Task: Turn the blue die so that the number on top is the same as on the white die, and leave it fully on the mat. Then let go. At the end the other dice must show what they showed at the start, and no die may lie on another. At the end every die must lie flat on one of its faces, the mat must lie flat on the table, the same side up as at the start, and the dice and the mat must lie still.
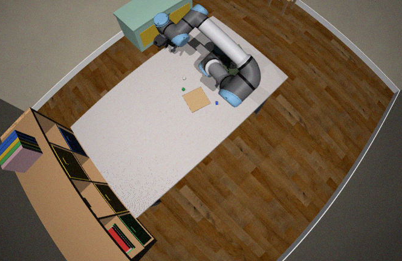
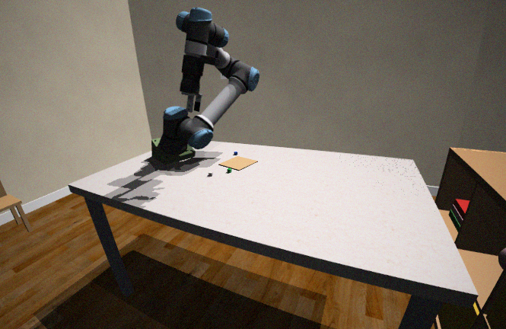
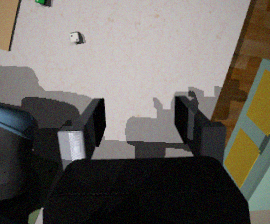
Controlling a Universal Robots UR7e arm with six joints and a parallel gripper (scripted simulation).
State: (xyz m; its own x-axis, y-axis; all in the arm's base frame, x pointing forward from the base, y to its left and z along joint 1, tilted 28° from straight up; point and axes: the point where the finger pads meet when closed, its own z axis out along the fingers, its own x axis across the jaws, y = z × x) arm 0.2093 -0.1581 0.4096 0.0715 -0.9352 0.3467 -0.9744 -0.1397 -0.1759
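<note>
My gripper is now 1 cm past the white die, 8 cm to the right of it and 31 cm above it. The rest, counted from my hand: green die (5 cm ahead, 14 cm to the left, 31 cm below); blue die (3 cm behind, 37 cm to the left, 31 cm below); tan mat (4 cm ahead, 25 cm to the left, 31 cm below).
</note>
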